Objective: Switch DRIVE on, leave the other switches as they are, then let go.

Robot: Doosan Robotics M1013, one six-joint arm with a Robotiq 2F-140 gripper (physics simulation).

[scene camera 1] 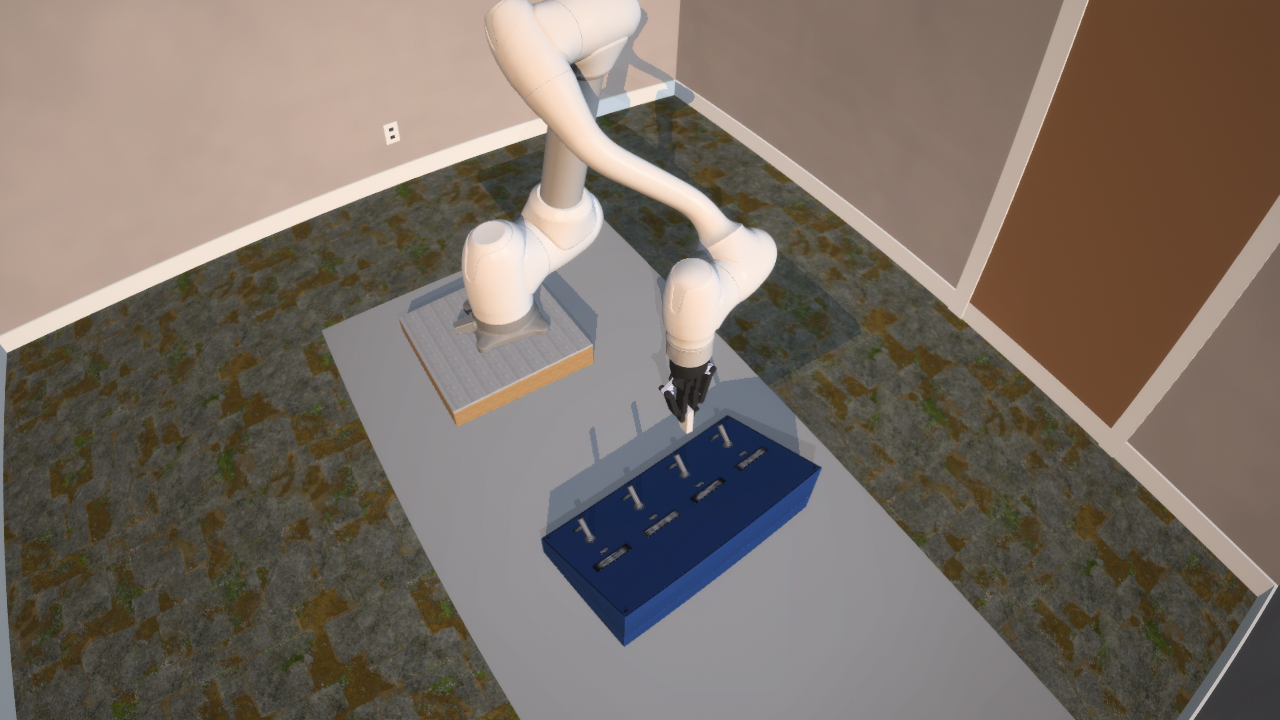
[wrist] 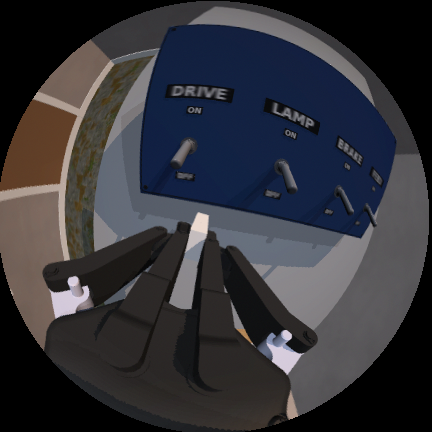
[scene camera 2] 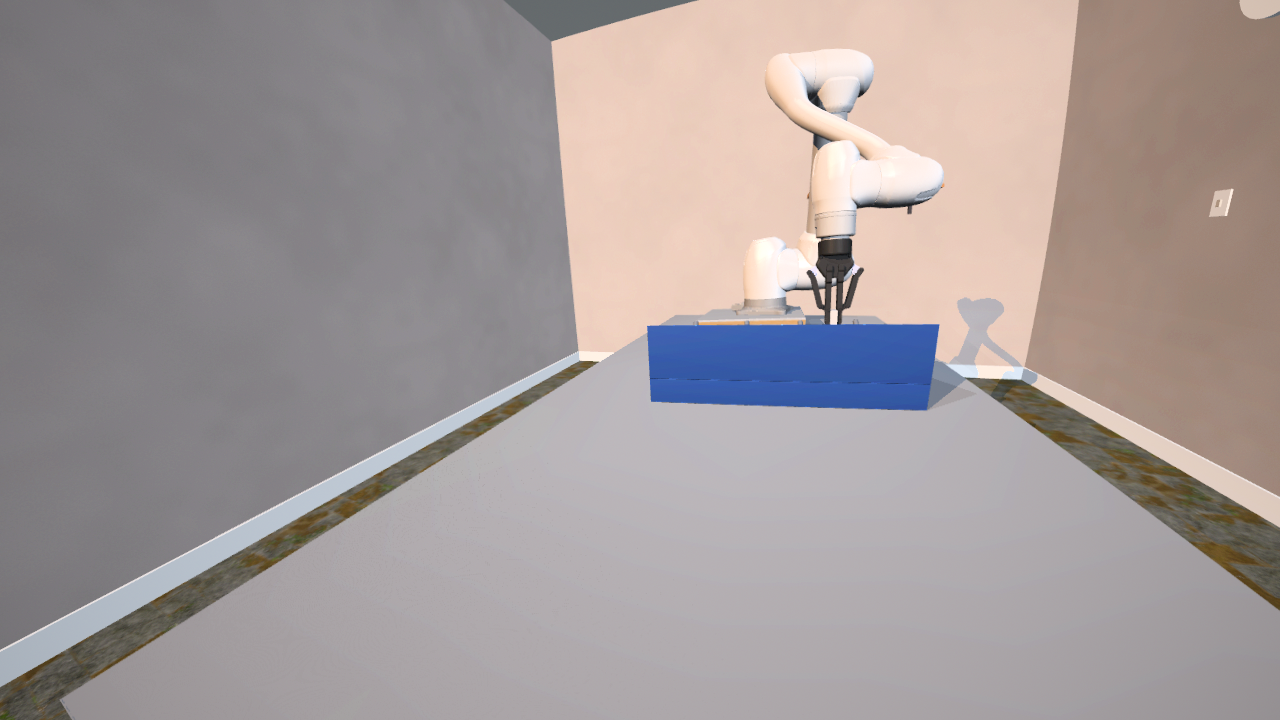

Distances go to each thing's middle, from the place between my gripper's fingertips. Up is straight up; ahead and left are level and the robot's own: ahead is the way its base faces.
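Labels:
Taking the blue switch box point(scene camera 1: 642, 562) as my reference, I have my hand 10 mm below it. My hand is also 100 mm to the left of the box and 200 mm short of it.

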